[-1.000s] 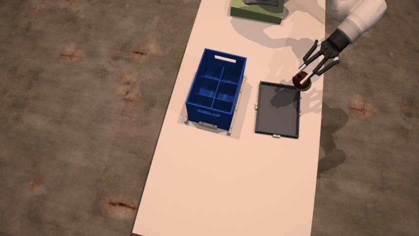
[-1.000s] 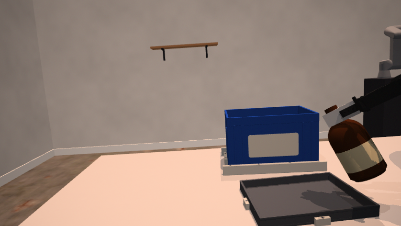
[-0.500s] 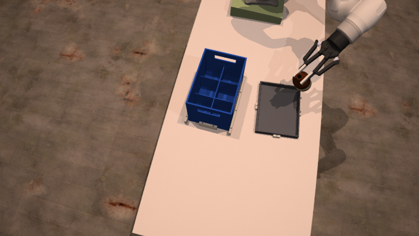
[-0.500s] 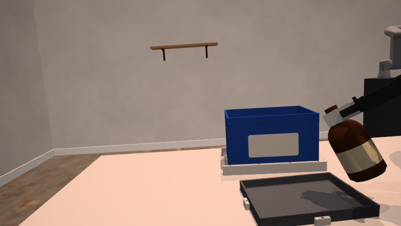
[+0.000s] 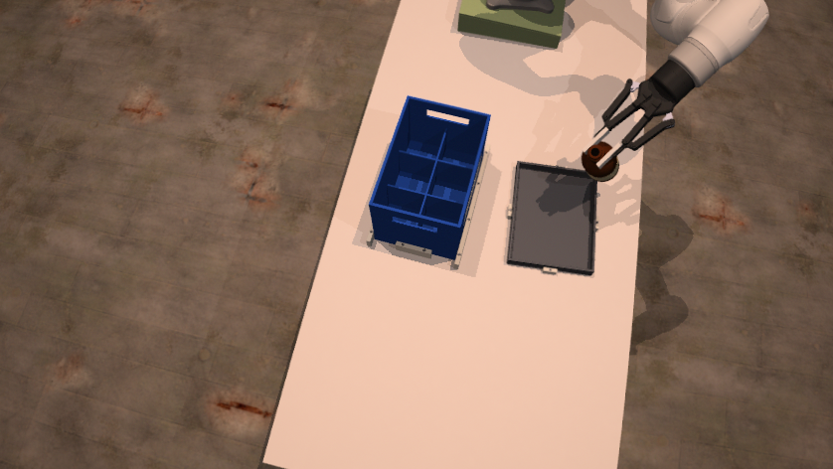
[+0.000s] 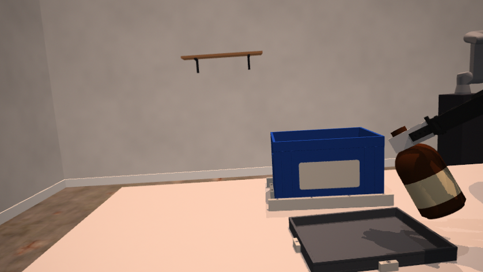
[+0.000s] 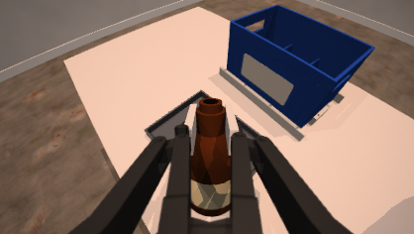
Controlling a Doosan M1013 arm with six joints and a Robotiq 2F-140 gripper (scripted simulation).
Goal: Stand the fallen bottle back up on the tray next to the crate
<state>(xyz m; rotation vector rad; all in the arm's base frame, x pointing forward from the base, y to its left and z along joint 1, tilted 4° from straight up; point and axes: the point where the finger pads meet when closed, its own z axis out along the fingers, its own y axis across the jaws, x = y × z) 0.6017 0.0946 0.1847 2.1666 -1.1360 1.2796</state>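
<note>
Now: hand 60 mm above the brown bottle, 10 mm to the right of it and 10 mm past it. Round my hand: blue crate (340 mm to the right, 130 mm below, 10 mm ahead); dark grey tray (200 mm below, 60 mm to the right, 60 mm ahead).
</note>
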